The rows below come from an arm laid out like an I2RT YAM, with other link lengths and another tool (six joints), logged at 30 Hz.
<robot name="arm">
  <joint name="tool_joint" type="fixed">
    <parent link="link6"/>
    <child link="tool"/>
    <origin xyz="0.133 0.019 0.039" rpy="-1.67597 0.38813 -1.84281"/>
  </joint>
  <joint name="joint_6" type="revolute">
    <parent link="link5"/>
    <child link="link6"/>
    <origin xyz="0.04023 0 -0.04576" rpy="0 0 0"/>
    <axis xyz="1 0 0"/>
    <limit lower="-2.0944" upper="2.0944"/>
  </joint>
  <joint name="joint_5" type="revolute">
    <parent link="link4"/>
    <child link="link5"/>
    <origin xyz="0.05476 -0.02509 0.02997" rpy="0 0 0"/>
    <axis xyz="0 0 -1"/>
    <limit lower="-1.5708" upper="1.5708"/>
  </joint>
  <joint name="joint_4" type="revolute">
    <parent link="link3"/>
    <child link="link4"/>
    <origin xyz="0.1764 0.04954 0.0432" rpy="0 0 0"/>
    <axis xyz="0 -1 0"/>
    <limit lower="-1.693" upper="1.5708"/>
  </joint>
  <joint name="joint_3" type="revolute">
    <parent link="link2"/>
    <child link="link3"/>
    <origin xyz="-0.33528 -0.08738 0" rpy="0 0 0"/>
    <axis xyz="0 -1 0"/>
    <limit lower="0" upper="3.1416"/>
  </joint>
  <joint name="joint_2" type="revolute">
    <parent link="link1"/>
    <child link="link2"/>
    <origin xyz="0.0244 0.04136 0.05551" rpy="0 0 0"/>
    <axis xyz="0 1 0"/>
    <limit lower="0" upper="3.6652"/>
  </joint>
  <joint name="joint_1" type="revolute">
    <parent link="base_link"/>
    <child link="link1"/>
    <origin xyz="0 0 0.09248" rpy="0 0 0"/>
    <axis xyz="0 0 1"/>
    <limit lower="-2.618" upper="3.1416"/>
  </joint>
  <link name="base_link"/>
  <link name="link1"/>
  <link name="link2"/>
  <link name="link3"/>
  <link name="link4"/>
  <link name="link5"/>
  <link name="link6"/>
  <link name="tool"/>
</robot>
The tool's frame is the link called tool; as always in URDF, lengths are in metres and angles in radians.
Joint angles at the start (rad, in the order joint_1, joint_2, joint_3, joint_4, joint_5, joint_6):
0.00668 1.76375 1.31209 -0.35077 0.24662 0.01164
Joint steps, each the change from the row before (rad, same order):
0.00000 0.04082 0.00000 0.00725 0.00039 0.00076
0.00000 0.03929 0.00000 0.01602 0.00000 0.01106
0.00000 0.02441 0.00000 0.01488 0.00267 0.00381
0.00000 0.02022 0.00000 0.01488 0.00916 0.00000
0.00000 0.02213 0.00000 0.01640 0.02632 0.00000
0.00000 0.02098 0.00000 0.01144 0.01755 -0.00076
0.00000 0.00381 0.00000 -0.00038 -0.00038 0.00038
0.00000 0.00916 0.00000 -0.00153 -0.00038 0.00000
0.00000 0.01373 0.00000 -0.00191 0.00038 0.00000
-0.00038 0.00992 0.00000 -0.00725 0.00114 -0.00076
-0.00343 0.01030 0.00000 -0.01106 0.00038 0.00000
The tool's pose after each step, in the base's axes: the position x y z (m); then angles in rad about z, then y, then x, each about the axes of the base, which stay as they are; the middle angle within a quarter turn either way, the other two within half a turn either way. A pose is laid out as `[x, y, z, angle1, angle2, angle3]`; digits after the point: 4 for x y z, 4 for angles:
[0.4480, -0.0430, 0.2759, 2.3352, 0.5482, 2.5805]
[0.4553, -0.0434, 0.2620, 2.3305, 0.5265, 2.5899]
[0.4603, -0.0439, 0.2541, 2.3297, 0.5168, 2.5905]
[0.4646, -0.0455, 0.2478, 2.3323, 0.5092, 2.5822]
[0.4689, -0.0500, 0.2413, 2.3450, 0.4954, 2.5559]
[0.4723, -0.0529, 0.2342, 2.3488, 0.4814, 2.5400]
[0.4725, -0.0529, 0.2325, 2.3462, 0.4781, 2.5417]
[0.4730, -0.0528, 0.2281, 2.3392, 0.4694, 2.5451]
[0.4738, -0.0529, 0.2217, 2.3296, 0.4563, 2.5489]
[0.4732, -0.0532, 0.2161, 2.3193, 0.4416, 2.5520]
[0.4718, -0.0549, 0.2098, 2.3096, 0.4218, 2.5556]

